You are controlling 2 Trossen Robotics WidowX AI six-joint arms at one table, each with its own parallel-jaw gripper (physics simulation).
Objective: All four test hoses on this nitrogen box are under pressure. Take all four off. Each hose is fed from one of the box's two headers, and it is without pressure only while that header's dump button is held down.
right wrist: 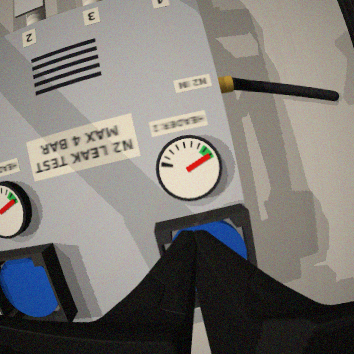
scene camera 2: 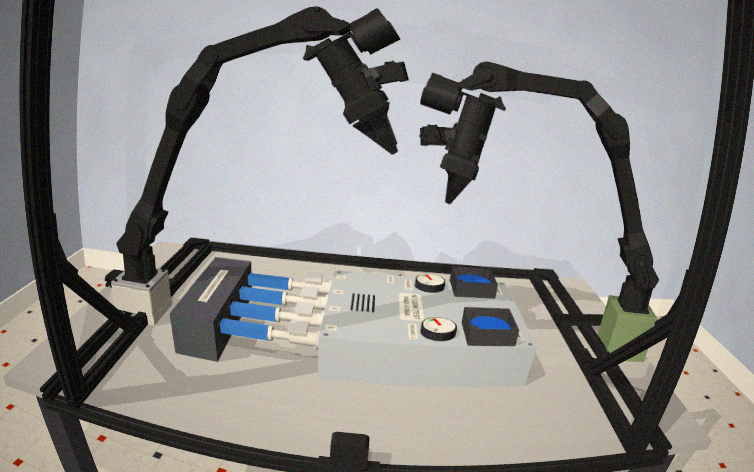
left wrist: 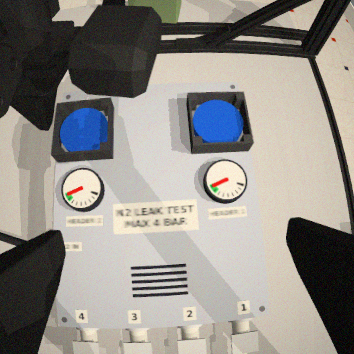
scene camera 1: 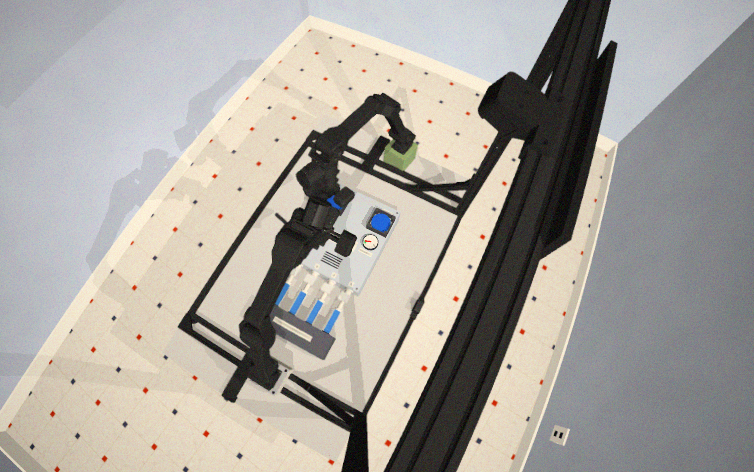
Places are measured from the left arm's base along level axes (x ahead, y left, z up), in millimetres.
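Where they show: left gripper, fingertip midpoint: (scene camera 2: 395,149) (left wrist: 176,238) (scene camera 1: 333,227); right gripper, fingertip midpoint: (right wrist: 192,241) (scene camera 2: 447,203) (left wrist: 46,125) (scene camera 1: 325,199); left arm's base at its link origin: (scene camera 2: 139,275) (scene camera 1: 269,375); right arm's base at its link origin: (scene camera 2: 633,306) (scene camera 1: 401,146).
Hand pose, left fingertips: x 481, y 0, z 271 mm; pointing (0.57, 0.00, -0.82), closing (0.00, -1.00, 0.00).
Things, the pixels of their centre, and the offset from my left fingertips. "spot": a spot on its surface instead.
- nearest hose at a spot on its surface: (scene camera 2: 246,328) (scene camera 1: 335,320) spot: dx -213, dy -101, dz -287 mm
- Header 2's blue dump button at the middle of its body: (right wrist: 207,254) (left wrist: 84,132) (scene camera 2: 472,286) dx +177, dy +114, dz -265 mm
- Header 2's gauge at a spot on its surface: (right wrist: 189,167) (left wrist: 80,187) spot: dx +91, dy +114, dz -254 mm
- dark block at a spot on its surface: (scene camera 2: 194,311) spot: dx -308, dy -105, dz -270 mm
- black inlet hose at a spot on its surface: (right wrist: 285,89) spot: dx +29, dy +253, dz -336 mm
The grey nitrogen box (scene camera 1: 361,272) (scene camera 2: 422,361) (left wrist: 155,150) (right wrist: 125,192) has white hose fittings at its ports 1 to 4, with blue hoses behind them, the nearest hose (scene camera 2: 246,328) (scene camera 1: 332,321) in scene camera 2 among them. Header 2's blue dump button (left wrist: 83,130) (right wrist: 225,241) (scene camera 2: 473,278) and header 1's (left wrist: 218,121) (scene camera 2: 489,322) (scene camera 1: 381,222) sit in black frames. Header 2's gauge (left wrist: 82,189) (right wrist: 189,167) and header 1's (left wrist: 225,181) (scene camera 2: 438,328) have needles near green. My right gripper (scene camera 2: 448,202) (right wrist: 192,241) is shut, empty, above header 2's button. My left gripper (scene camera 2: 395,151) (left wrist: 176,238) is open, high above the box.
A dark block (scene camera 2: 194,311) (scene camera 1: 303,333) stands at the hoses' far ends. A black inlet hose (right wrist: 285,89) leaves the box's side by header 2. Black frame rails (scene camera 2: 222,445) surround the work area. The right arm stands on a green block (scene camera 1: 400,157) (scene camera 2: 626,328).
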